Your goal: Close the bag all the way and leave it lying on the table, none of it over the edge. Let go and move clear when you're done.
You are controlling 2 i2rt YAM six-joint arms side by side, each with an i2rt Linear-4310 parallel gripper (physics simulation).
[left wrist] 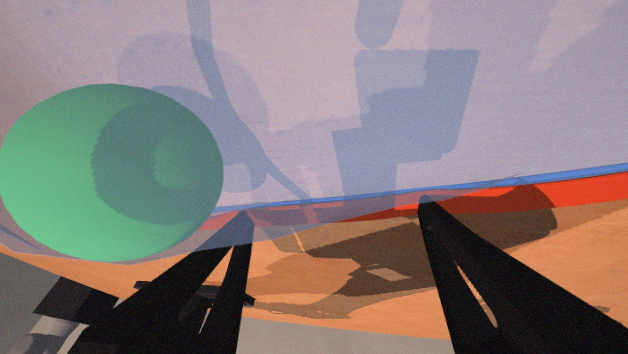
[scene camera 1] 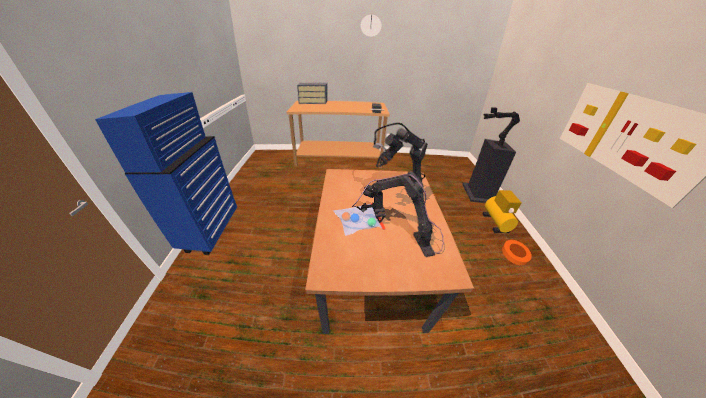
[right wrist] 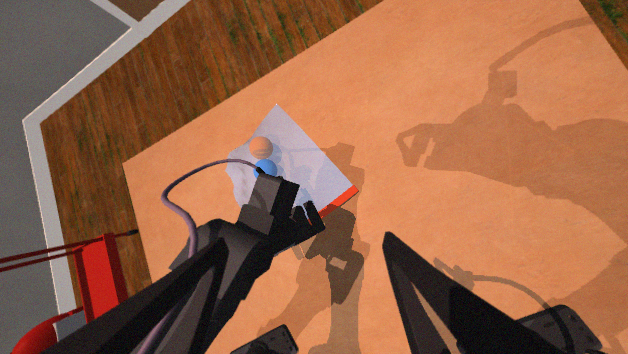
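Observation:
The pale translucent bag [scene camera 1: 352, 229] [left wrist: 310, 65] [right wrist: 305, 145] lies on the table, inside its edges. It has an orange ball [scene camera 1: 346, 216] [right wrist: 261, 147], a blue ball [scene camera 1: 354, 218] [right wrist: 266, 169] and a green ball [scene camera 1: 372, 221] [left wrist: 55, 175]. In the left wrist view, a blue line [left wrist: 575, 175] runs along its mouth beside a red strip [left wrist: 590, 191] [right wrist: 346, 197]; clear film overlaps the strip toward the left. My left gripper [left wrist: 328, 210] is open, with its fingertips apart at the mouth edge. My right gripper is open and empty, high above the table. Whether the mouth is sealed cannot be told.
The table [scene camera 1: 380, 270] [right wrist: 440, 75] carries both arms. In the right wrist view, the left arm [right wrist: 270, 205] covers part of the bag, including the green ball's place. A blue tool cabinet [scene camera 1: 150, 150] stands at the left, and a shelf table [scene camera 1: 340, 107] stands behind.

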